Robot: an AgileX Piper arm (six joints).
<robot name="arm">
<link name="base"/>
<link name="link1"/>
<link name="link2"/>
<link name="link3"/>
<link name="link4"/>
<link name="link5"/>
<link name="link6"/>
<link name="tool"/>
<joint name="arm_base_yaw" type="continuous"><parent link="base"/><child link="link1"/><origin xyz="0 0 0.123"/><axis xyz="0 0 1"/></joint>
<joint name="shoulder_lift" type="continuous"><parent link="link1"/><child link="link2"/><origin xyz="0 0 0" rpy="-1.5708 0 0"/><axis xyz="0 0 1"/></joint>
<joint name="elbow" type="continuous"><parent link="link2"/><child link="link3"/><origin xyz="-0.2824 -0.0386 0"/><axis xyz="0 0 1"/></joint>
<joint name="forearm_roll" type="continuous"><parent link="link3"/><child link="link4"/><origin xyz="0.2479 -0.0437 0" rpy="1.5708 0 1.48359"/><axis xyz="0 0 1"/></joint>
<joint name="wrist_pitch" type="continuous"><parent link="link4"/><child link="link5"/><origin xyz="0 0 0" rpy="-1.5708 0 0"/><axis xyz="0 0 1"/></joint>
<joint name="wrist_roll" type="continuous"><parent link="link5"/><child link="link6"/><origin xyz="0 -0.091 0" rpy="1.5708 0 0"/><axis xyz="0 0 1"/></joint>
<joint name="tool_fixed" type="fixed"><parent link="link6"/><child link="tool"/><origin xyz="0 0 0"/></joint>
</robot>
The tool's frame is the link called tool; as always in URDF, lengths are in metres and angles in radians. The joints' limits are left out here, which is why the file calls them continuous.
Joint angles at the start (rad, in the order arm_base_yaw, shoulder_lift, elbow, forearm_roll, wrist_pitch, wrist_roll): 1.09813 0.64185 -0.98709 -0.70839 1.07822 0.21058
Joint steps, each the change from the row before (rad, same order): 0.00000 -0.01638 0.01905 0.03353 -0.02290 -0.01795; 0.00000 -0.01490 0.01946 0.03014 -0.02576 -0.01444; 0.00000 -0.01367 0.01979 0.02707 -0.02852 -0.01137; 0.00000 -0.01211 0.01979 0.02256 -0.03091 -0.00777; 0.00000 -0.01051 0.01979 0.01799 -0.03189 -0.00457; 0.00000 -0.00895 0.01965 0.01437 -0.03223 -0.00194; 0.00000 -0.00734 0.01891 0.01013 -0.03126 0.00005; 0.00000 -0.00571 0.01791 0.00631 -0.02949 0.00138; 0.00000 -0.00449 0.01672 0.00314 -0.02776 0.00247; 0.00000 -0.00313 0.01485 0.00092 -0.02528 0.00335; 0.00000 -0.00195 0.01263 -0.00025 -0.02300 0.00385
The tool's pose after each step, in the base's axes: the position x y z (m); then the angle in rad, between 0 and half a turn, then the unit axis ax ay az. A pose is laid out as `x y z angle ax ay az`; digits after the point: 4 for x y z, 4 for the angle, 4 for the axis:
0.0800 0.0478 0.4066 1.9957 -0.4525 0.8917 -0.0070
0.0775 0.0486 0.4025 1.9951 -0.4634 0.8861 0.0101
0.0753 0.0497 0.3987 1.9917 -0.4730 0.8806 0.0272
0.0734 0.0511 0.3951 1.9853 -0.4813 0.8755 0.0435
0.0719 0.0527 0.3916 1.9773 -0.4883 0.8707 0.0585
0.0707 0.0544 0.3882 1.9685 -0.4942 0.8664 0.0725
0.0699 0.0562 0.3851 1.9592 -0.4992 0.8624 0.0845
0.0694 0.0580 0.3820 1.9501 -0.5036 0.8588 0.0944
0.0691 0.0597 0.3793 1.9409 -0.5076 0.8555 0.1027
0.0689 0.0614 0.3768 1.9324 -0.5109 0.8526 0.1096
0.0689 0.0630 0.3748 1.9242 -0.5138 0.8501 0.1157

